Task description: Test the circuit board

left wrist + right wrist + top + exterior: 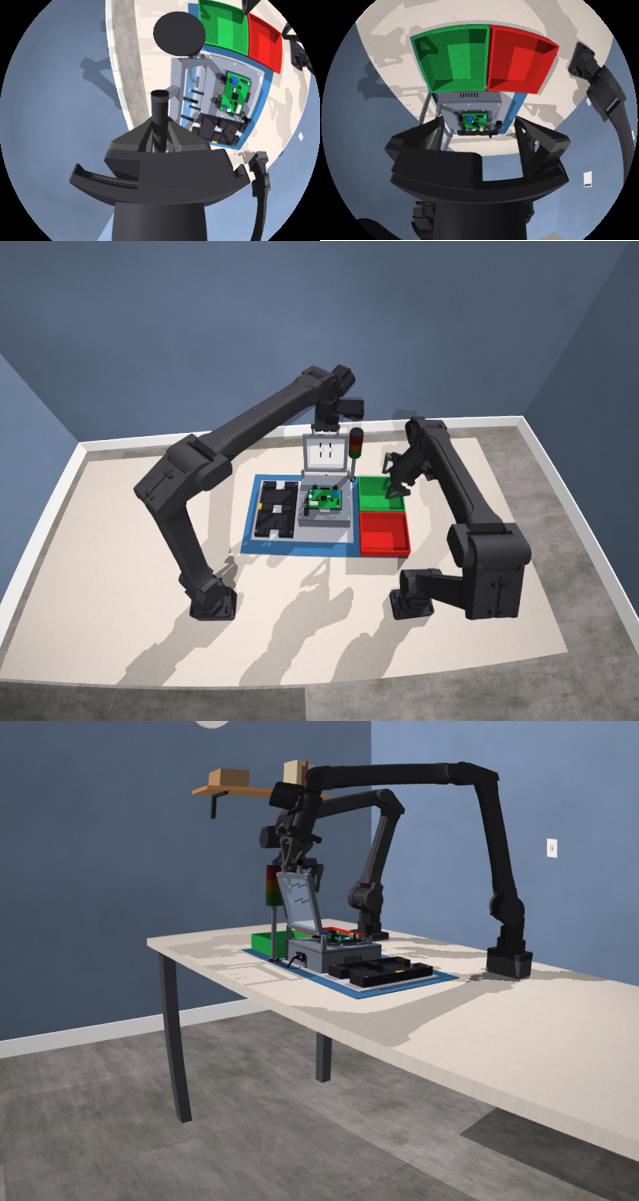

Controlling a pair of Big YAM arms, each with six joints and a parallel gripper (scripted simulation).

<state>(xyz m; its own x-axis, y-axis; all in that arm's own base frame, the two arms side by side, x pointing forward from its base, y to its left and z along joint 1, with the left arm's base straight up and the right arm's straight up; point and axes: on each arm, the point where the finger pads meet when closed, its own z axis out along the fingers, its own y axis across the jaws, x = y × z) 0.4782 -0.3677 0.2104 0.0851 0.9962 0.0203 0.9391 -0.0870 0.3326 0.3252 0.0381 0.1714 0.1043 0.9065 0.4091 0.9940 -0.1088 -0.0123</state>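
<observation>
Right now the clear lid is 30 mm behind my left hand and 70 mm below it. Round my left hand: red bin 270 mm behind, 180 mm to the right, 240 mm below; green bin 120 mm behind, 190 mm to the right, 240 mm below; green circuit board 150 mm behind, 10 mm to the left, 180 mm below.
</observation>
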